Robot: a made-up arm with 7 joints.
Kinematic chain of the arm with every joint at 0, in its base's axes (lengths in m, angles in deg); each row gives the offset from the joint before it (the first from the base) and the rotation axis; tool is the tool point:
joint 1: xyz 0 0 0.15 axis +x
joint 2: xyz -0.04 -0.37 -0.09 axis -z
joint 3: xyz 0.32 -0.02 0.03 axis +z
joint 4: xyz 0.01 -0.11 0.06 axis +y
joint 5: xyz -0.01 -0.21 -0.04 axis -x
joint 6: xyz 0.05 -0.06 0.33 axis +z
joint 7: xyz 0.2 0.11 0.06 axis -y
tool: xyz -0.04 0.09 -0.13
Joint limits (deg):
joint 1: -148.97..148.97
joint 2: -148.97..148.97
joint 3: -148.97..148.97
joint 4: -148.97..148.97
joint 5: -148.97..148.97
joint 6: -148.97..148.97
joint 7: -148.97..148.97
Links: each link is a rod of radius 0.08 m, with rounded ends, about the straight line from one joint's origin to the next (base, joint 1, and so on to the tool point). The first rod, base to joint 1, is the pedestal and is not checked.
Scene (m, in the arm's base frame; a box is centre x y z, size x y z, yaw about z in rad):
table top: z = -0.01
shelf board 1: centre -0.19 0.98 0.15 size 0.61 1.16 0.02 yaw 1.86
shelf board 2: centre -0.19 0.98 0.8 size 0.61 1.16 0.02 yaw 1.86
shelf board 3: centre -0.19 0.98 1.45 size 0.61 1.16 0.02 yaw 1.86
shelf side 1: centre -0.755 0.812 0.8 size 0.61 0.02 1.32 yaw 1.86
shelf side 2: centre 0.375 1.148 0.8 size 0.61 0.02 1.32 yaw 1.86
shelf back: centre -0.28 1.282 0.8 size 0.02 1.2 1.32 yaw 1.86
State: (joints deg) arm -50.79 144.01 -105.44 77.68 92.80 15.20 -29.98
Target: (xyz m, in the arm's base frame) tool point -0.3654 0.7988 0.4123
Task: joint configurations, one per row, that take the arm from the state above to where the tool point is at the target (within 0.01 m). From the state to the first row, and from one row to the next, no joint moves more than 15 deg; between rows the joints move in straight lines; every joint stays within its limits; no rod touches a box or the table.
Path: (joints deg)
1: -64.82 144.72 -109.42 84.02 91.51 23.95 -28.78
2: -78.84 145.43 -113.41 90.36 90.23 32.70 -27.57
3: -92.87 146.14 -117.39 96.70 88.94 41.46 -26.37
4: -106.89 146.84 -121.37 103.04 87.66 50.21 -25.17
5: -120.92 147.55 -125.35 109.38 86.37 58.96 -23.96
6: -134.94 148.26 -129.34 115.72 85.09 67.71 -22.76
7: -148.97 148.97 -133.32 122.06 83.80 76.47 -21.56
8: -148.97 148.97 -137.86 121.42 96.60 61.93 -33.98
9: -148.97 148.97 -142.40 120.79 109.40 47.40 -46.41
10: -148.97 148.97 -146.94 120.15 122.19 32.86 -58.83

